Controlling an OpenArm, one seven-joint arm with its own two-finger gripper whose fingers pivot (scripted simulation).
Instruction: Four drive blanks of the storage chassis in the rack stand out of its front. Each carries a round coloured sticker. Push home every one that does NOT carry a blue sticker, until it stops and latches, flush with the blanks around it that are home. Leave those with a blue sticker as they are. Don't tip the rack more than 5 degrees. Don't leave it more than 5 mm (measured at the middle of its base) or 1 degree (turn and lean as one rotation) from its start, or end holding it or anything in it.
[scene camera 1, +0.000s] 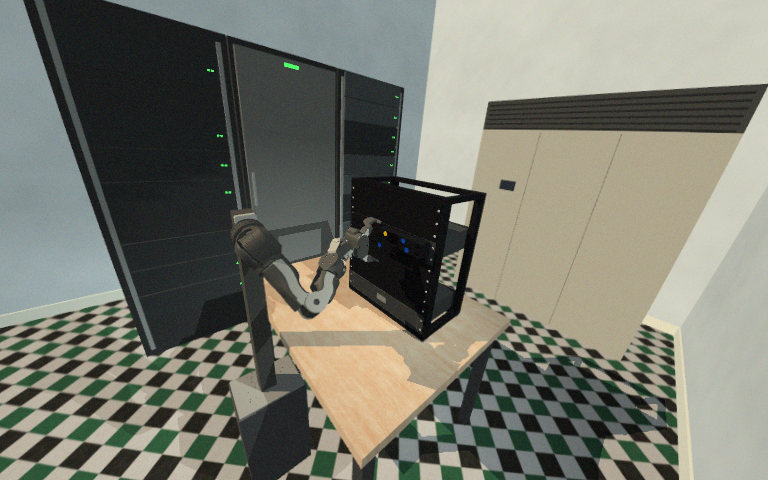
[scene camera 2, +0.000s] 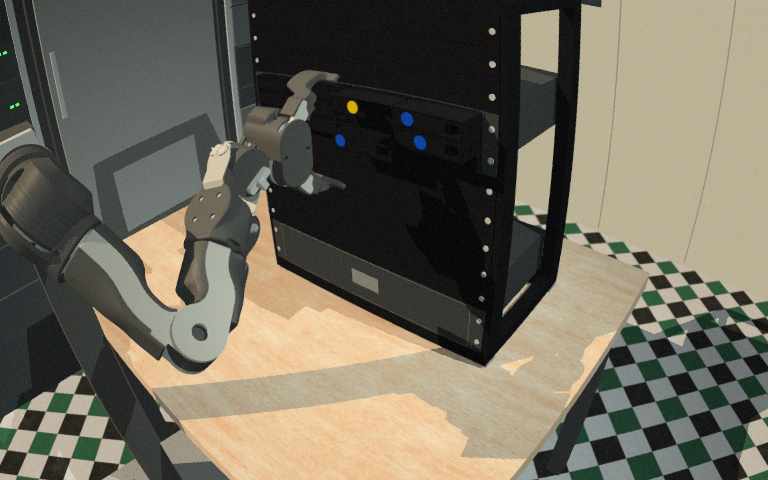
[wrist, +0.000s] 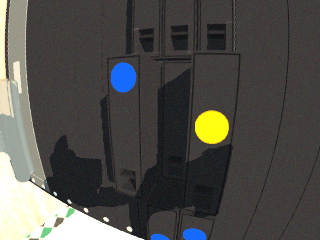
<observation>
In view: the gripper (scene camera 2: 328, 128).
The gripper also shows in scene camera 1 (scene camera 1: 375, 239).
</observation>
